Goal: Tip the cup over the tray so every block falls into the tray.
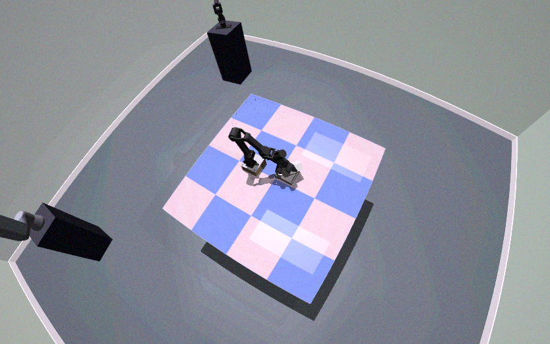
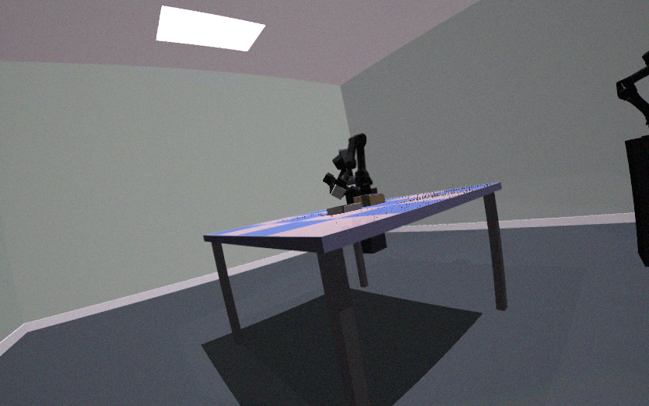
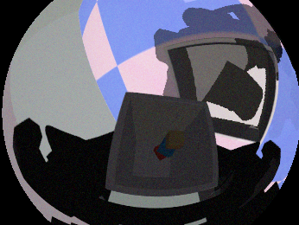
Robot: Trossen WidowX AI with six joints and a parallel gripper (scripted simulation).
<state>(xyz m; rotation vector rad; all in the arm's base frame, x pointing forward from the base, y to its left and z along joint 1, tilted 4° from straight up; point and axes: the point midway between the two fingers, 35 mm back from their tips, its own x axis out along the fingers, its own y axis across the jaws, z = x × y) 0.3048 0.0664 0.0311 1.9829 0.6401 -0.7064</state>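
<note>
Now: gripper tip 10 mm short of the red block and 30 mm to the right of it. From my gripper tip the other things lie so: grey cup (30 mm to the left, 20 mm above).
</note>
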